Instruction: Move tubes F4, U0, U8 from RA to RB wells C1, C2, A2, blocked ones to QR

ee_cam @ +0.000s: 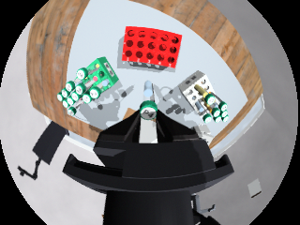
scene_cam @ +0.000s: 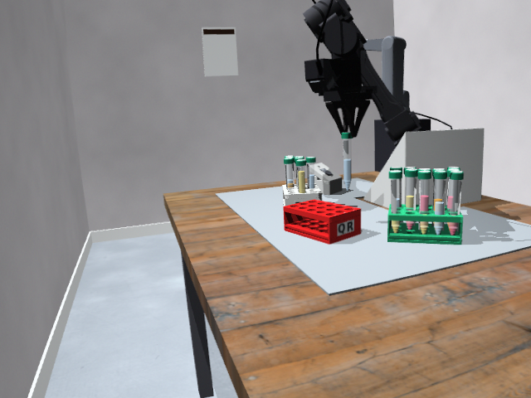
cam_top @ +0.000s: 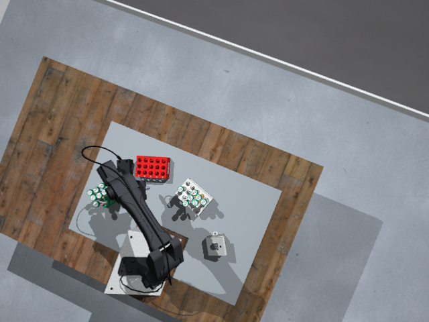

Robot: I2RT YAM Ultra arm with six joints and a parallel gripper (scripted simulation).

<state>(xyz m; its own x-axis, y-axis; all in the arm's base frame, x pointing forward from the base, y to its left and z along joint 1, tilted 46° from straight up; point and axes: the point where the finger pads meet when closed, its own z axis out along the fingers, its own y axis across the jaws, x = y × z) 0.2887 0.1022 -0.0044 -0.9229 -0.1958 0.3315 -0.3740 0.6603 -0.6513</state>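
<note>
The tube lies 6 cm below my hand and 1 cm ahead of it. The rest, counted from my hand: red rack QR (16 cm below, 8 cm ahead, 3 cm to the left); then tube with yellow filling (13 cm to the right, 12 cm below, 5 cm ahead); then white rack RB (17 cm to the right, 16 cm below, 2 cm ahead).
</note>
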